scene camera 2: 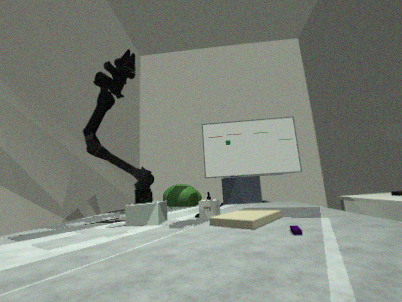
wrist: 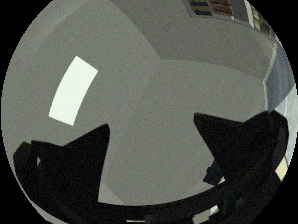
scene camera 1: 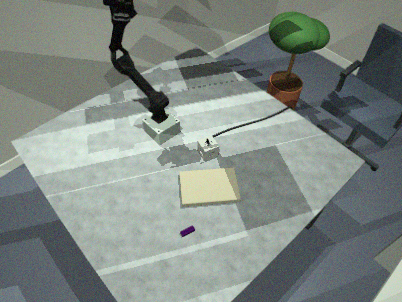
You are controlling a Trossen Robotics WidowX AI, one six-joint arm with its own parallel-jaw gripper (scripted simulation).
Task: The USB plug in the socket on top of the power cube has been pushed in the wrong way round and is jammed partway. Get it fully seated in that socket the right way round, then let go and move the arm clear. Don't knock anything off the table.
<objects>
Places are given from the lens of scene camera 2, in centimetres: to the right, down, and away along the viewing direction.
flat tan board [scene camera 2: 247,218]: 15, 22, 64
</objects>
